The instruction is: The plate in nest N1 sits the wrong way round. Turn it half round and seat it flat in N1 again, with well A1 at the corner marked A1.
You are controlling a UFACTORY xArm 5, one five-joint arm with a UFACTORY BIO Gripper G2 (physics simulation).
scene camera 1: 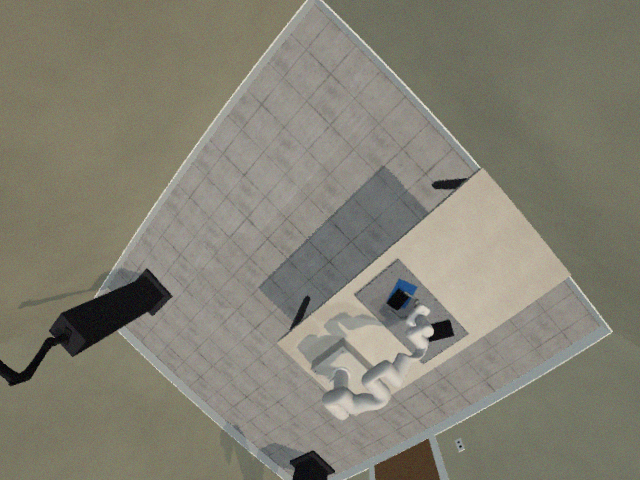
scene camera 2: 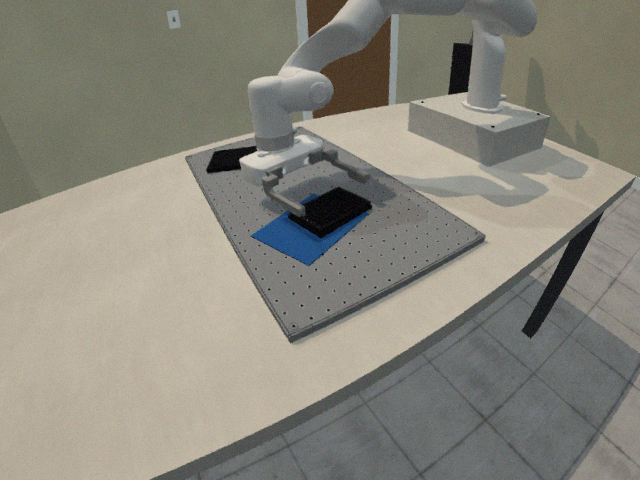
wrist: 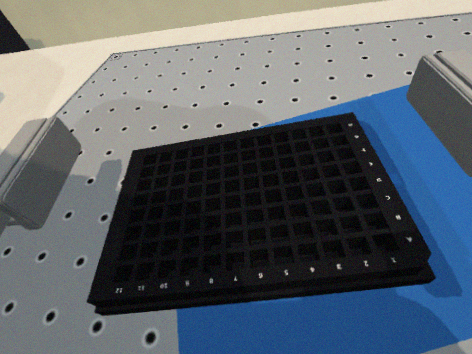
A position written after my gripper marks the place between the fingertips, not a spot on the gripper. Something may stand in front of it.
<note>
In view: my gripper (scene camera 2: 337, 194), a black well plate (scene camera 2: 326, 213) and a flat blue rectangle (scene camera 2: 282, 234).
The black well plate shows as well in the wrist view (wrist: 301, 209). My gripper shows as well in the wrist view (wrist: 230, 104). The flat blue rectangle shows as well in the wrist view (wrist: 424, 173).
</note>
